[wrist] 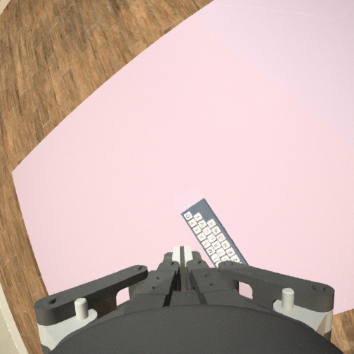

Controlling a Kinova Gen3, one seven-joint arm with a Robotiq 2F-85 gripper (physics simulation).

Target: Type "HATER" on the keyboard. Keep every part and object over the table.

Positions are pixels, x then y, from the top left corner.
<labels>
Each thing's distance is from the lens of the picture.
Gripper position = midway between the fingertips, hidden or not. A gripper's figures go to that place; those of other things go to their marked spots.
gripper (181,257): 0.17 m
dark blue-grey keyboard (214,239): 0.43 m
</labels>
